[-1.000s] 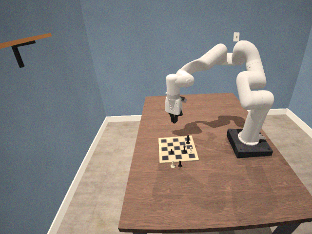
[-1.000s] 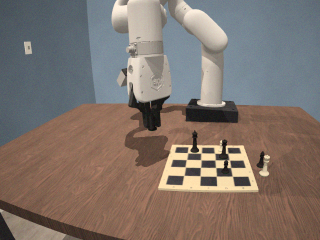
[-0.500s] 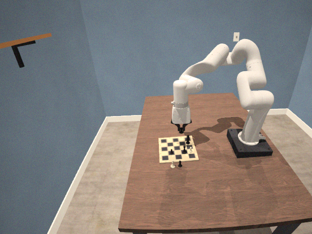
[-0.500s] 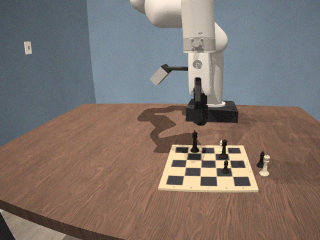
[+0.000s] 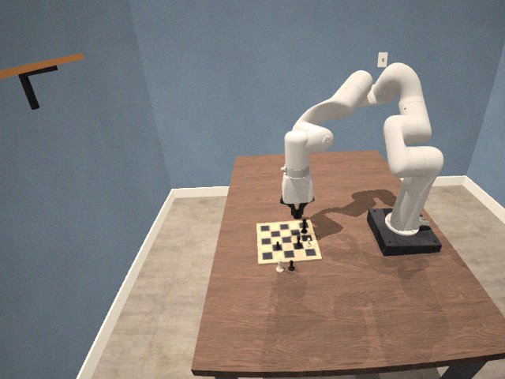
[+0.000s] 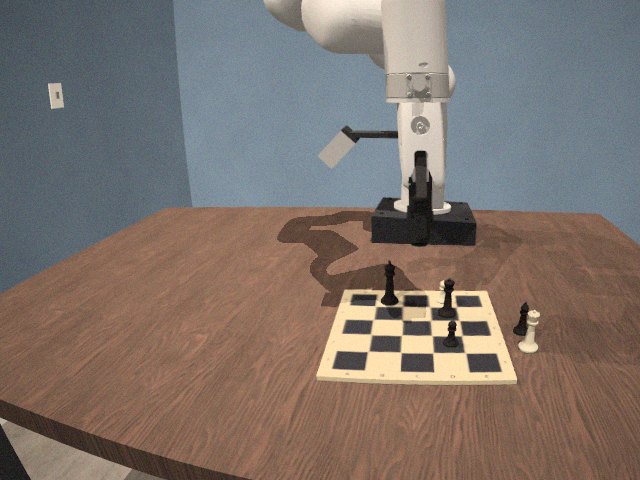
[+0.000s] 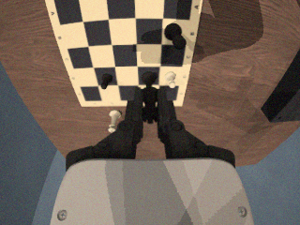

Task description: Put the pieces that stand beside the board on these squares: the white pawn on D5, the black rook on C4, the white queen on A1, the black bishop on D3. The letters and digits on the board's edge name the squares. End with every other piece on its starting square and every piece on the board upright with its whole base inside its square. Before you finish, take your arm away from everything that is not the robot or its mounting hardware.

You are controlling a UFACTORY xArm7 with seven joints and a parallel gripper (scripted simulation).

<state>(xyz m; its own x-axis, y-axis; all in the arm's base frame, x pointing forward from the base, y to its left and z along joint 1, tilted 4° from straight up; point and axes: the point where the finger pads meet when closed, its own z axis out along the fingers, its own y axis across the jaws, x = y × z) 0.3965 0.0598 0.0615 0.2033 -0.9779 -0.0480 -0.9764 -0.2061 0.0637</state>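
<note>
Right now the chessboard is 13 cm below my hand, 4 cm ahead of it and 1 cm to the left of it. From my hand the other things lie so: white queen: 15 cm to the left, 11 cm below, 5 cm ahead; black pawn: 11 cm below, 6 cm ahead, 5 cm to the left; white pawn: 11 cm below, 4 cm behind, 3 cm to the left.
</note>
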